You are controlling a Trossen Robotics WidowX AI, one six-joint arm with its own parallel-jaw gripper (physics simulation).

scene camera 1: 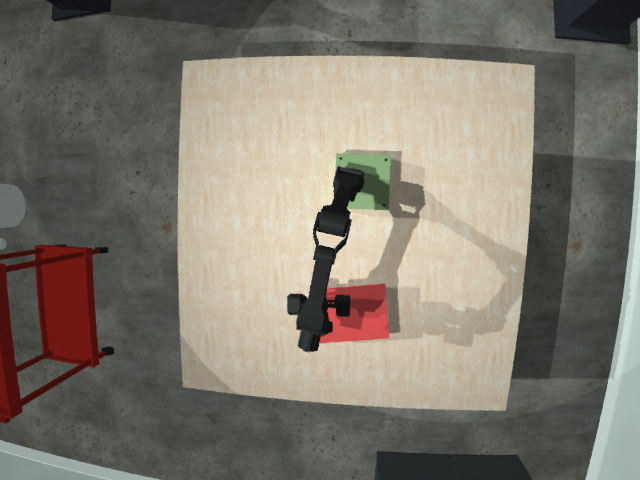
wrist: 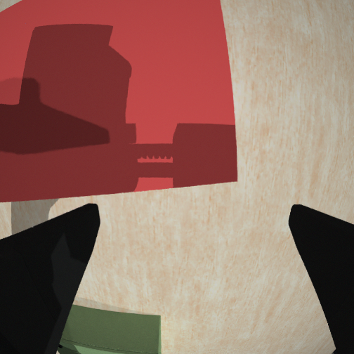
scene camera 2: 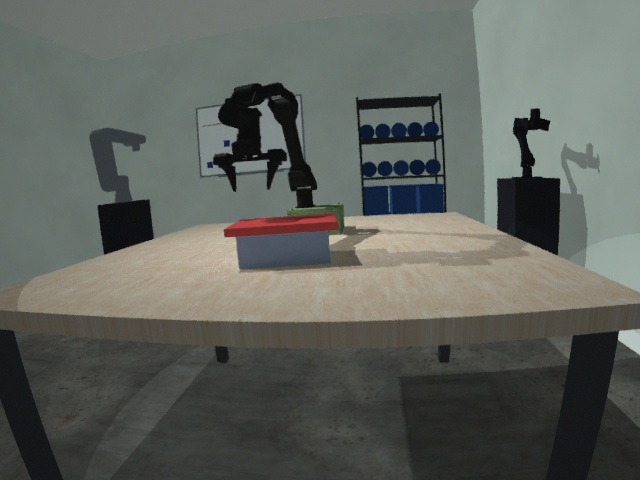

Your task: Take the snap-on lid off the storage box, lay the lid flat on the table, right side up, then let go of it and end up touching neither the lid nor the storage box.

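Observation:
The red lid point(scene camera 1: 364, 322) point(scene camera 2: 281, 225) point(wrist: 175, 75) sits on top of the grey-blue storage box point(scene camera 2: 283, 249), and its rim stands out past the box walls. The box is hidden under the lid in scene camera 1 and the wrist view. The box stands on the wooden table point(scene camera 1: 232, 129) point(scene camera 2: 155, 289). My gripper point(scene camera 1: 318, 304) point(scene camera 2: 251, 189) point(wrist: 198, 215) is open and empty, fingers pointing down. It hangs above the lid's height, beside the lid's left side in scene camera 1, touching neither lid nor box. In the wrist view the lid's near edge lies beyond the fingertips.
The green base block point(scene camera 1: 379, 160) point(scene camera 2: 333, 211) point(wrist: 120, 327) under my arm stands on the table behind the box in scene camera 2. A red cart point(scene camera 1: 67, 304) stands on the floor beside the table. A shelf rack point(scene camera 2: 398, 102) stands at the back wall.

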